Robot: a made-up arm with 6 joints. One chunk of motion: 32 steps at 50 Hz.
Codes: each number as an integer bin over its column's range. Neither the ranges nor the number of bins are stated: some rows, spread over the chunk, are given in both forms.
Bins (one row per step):
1: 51 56 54 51 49 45
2: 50 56 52 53 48 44
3: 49 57 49 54 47 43
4: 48 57 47 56 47 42
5: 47 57 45 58 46 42
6: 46 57 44 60 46 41
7: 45 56 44 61 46 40
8: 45 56 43 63 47 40
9: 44 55 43 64 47 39
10: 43 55 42 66 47 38
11: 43 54 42 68 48 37
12: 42 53 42 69 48 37
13: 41 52 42 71 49 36
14: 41 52 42 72 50 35
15: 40 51 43 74 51 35
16: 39 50 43 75 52 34
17: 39 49 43 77 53 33
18: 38 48 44 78 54 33
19: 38 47 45 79 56 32
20: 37 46 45 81 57 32
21: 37 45 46 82 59 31
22: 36 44 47 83 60 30
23: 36 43 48 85 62 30
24: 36 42 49 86 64 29
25: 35 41 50 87 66 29
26: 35 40 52 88 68 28
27: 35 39 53 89 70 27
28: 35 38 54 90 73 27
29: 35 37 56 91 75 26
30: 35 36 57 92 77 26
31: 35 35 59 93 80 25
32: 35 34 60 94 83 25
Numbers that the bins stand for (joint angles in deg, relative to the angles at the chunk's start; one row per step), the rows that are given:
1: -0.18 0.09 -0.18 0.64 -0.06 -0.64
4: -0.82 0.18 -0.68 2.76 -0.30 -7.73
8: -1.45 0.09 -0.96 5.73 -0.30 -12.45
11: -1.88 -0.09 -1.03 7.85 -0.18 -19.55
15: -2.52 -0.36 -0.96 10.39 0.18 -24.27
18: -2.94 -0.64 -0.89 12.09 0.55 -29.00
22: -3.36 -1.00 -0.68 14.21 1.27 -36.09
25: -3.58 -1.27 -0.46 15.91 2.00 -38.45
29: -3.58 -1.64 -0.04 17.61 3.09 -45.55
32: -3.58 -1.91 0.24 18.88 4.06 -47.91
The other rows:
2: -0.39 0.09 -0.32 1.48 -0.18 -3.00
3: -0.61 0.18 -0.54 1.91 -0.30 -5.36
5: -1.03 0.18 -0.82 3.61 -0.42 -7.73
6: -1.24 0.18 -0.89 4.45 -0.42 -10.09
7: -1.45 0.09 -0.89 4.88 -0.42 -12.45
9: -1.67 0.00 -0.96 6.15 -0.30 -14.82
10: -1.88 0.00 -1.03 7.00 -0.30 -17.18
12: -2.09 -0.18 -1.03 8.27 -0.18 -19.55
13: -2.30 -0.27 -1.03 9.12 -0.06 -21.91
14: -2.30 -0.27 -1.03 9.55 0.06 -24.27
16: -2.73 -0.45 -0.96 10.82 0.30 -26.64
17: -2.73 -0.55 -0.96 11.67 0.42 -29.00
19: -2.94 -0.73 -0.82 12.52 0.79 -31.36
20: -3.15 -0.82 -0.82 13.36 0.91 -31.36
21: -3.15 -0.91 -0.75 13.79 1.15 -33.73
23: -3.36 -1.09 -0.61 15.06 1.52 -36.09
24: -3.36 -1.18 -0.54 15.48 1.76 -38.45
26: -3.58 -1.36 -0.32 16.33 2.24 -40.82
27: -3.58 -1.45 -0.25 16.76 2.48 -43.18
28: -3.58 -1.55 -0.18 17.18 2.85 -43.18
30: -3.58 -1.73 0.03 18.03 3.33 -45.55
31: -3.58 -1.82 0.17 18.45 3.70 -47.91

